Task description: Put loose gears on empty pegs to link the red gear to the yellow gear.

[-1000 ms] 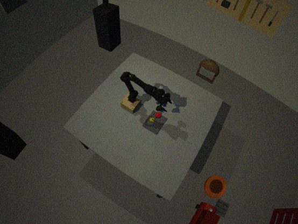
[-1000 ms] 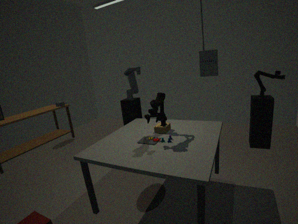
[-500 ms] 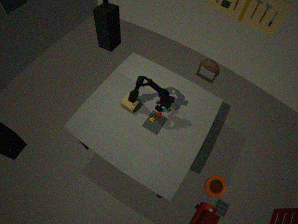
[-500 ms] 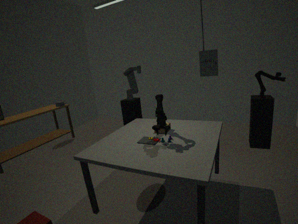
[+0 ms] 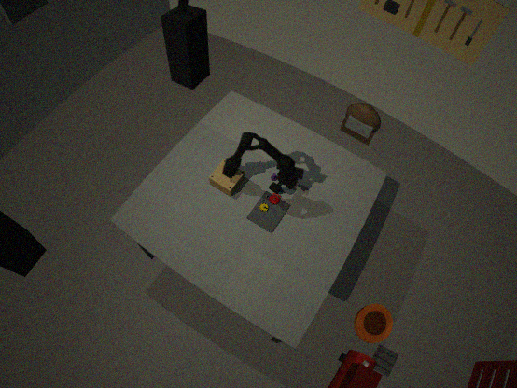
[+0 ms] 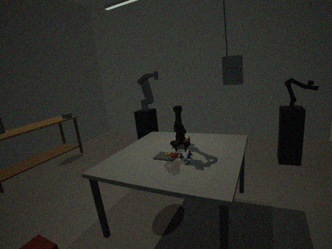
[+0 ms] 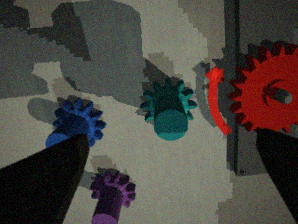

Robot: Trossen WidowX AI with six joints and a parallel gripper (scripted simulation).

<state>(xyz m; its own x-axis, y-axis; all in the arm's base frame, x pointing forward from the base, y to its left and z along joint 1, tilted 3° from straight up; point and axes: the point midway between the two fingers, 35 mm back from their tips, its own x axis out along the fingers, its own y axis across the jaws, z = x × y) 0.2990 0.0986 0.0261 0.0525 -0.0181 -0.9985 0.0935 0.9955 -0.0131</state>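
My gripper tip is 4 cm above the teal gear. Also, from my gripper tip: red arrow: 5 cm below, 4 cm to the right; then blue gear: 7 cm to the left, 4 cm below, 1 cm behind; then red gear: 8 cm to the right, 4 cm below.
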